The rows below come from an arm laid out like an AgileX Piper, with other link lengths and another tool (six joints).
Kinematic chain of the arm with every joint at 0, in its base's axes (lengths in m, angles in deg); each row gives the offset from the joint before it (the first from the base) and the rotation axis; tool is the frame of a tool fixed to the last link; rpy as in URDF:
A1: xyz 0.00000 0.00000 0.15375 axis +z
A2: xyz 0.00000 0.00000 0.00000 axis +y
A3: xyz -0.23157 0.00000 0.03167 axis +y
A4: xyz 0.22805 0.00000 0.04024 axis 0.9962 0 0.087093
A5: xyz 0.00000 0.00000 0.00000 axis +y
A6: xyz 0.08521 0.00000 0.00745 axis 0.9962 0 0.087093
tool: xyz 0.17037 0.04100 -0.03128 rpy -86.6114 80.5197 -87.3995
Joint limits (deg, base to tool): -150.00..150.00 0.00..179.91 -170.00..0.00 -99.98..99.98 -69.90..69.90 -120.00..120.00
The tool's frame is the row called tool.
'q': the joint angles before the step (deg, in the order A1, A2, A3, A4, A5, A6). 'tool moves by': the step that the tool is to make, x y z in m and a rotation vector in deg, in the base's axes. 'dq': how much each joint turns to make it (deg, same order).
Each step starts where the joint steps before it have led.
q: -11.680, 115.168, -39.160, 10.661, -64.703, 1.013
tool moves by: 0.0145, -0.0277, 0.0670, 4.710, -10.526, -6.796
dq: -0.007, -5.008, -3.473, 7.178, 0.000, 4.008
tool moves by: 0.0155, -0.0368, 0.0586, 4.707, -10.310, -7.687
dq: 0.015, -0.617, -8.036, 9.258, 0.149, 1.884
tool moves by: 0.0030, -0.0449, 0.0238, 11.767, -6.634, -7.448
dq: -1.898, 0.002, -7.711, 10.764, 6.570, 3.778
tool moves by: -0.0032, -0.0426, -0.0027, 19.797, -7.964, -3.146
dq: -5.722, 0.003, -5.187, 5.335, 13.082, 13.386
